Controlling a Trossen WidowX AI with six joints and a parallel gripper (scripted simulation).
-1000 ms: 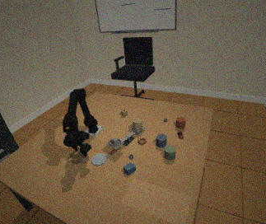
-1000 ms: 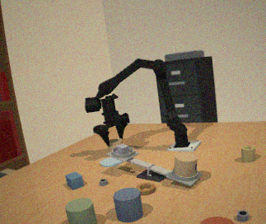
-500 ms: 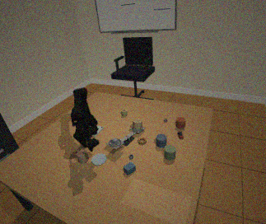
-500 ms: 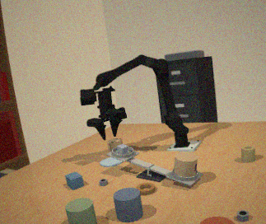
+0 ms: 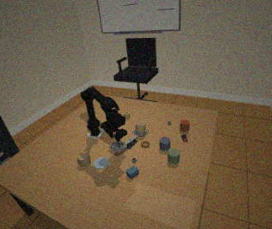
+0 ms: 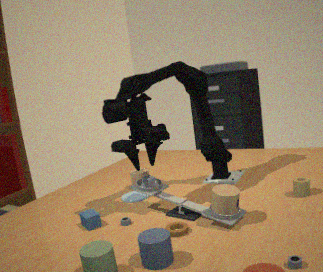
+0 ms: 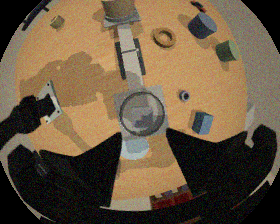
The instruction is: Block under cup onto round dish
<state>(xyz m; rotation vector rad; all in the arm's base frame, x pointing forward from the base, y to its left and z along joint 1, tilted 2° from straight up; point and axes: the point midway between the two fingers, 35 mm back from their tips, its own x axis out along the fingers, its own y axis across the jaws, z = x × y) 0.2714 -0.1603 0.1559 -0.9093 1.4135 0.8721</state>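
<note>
My gripper tip is 1 cm to the right of the grey-lilac block and 4 cm above it. From my gripper tip the other things lie so: balance: 4 cm ahead, 12 cm to the left, 11 cm below; pale blue round dish: 8 cm behind, 10 cm to the right, 13 cm below; balance beam: 4 cm ahead, 13 cm to the left, 9 cm below.
</note>
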